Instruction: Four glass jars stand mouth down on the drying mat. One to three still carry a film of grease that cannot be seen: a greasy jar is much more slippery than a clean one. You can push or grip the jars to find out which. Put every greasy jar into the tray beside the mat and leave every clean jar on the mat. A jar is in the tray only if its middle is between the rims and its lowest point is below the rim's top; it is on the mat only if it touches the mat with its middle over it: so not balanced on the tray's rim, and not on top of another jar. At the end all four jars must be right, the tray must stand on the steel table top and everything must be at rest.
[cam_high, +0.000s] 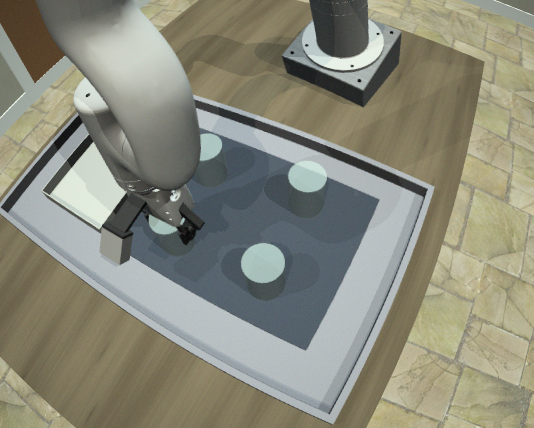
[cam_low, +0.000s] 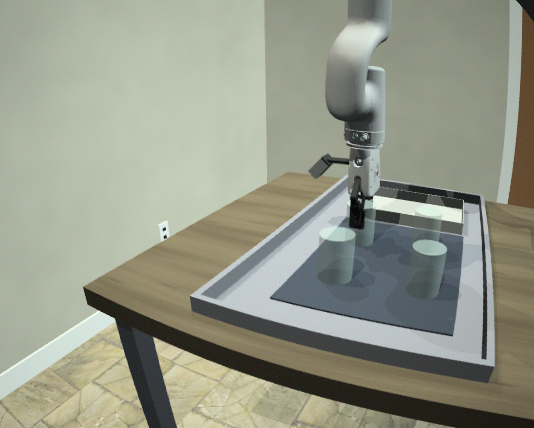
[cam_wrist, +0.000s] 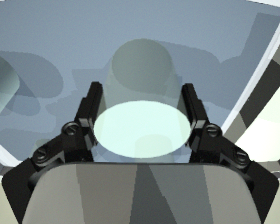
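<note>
The tray is 40 mm behind my hand, 250 mm to the right of it and 50 mm below it. The rest, counted from my hand: steel table top 60 mm behind, 40 mm to the right, 60 mm below; dark drying mat 100 mm behind, 60 mm to the left, 60 mm below.
</note>
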